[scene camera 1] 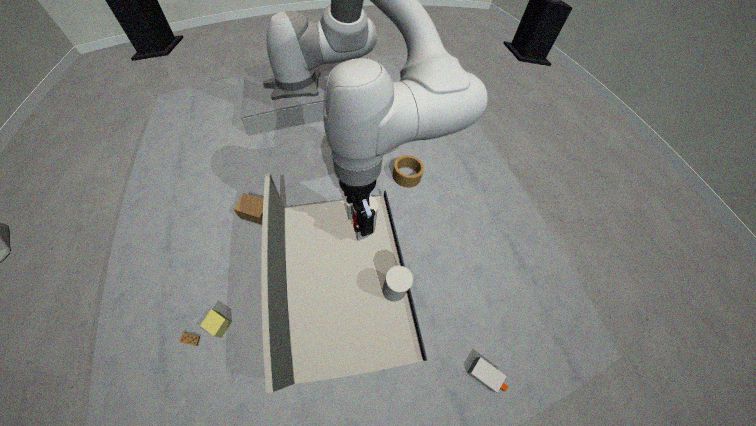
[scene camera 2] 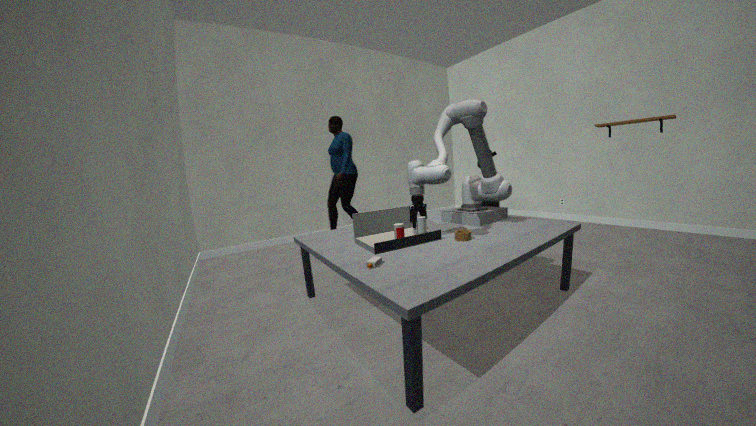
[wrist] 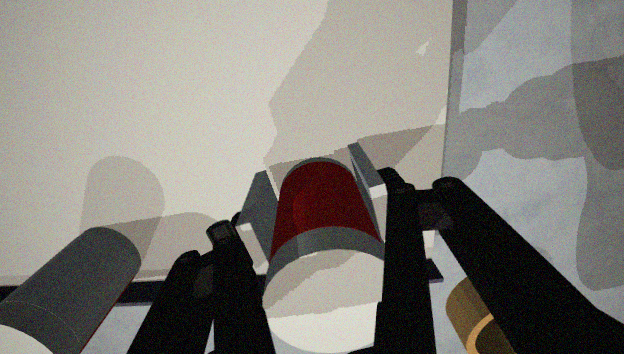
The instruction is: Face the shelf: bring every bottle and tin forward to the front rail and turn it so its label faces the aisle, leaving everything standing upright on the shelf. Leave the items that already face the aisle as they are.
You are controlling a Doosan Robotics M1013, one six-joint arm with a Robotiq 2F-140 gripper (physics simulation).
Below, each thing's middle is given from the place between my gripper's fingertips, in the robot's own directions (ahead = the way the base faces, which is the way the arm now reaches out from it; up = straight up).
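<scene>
The shelf (scene camera 1: 324, 316) is 5 cm above my hand, 13 cm ahead of it and 5 cm to the right of it. Counting from my hand again, the shelf back wall (scene camera 1: 278, 365) is 19 cm to the right, 15 cm ahead and 5 cm above. I find the dark rail (scene camera 2: 390, 245) 12 cm ahead of my hand, 10 cm to the left of it and 2 cm below it. And then there is the beige shelf board (scene camera 1: 341, 324): my hand is 13 cm short of it, 3 cm above it and 4 cm to the left of it.
</scene>
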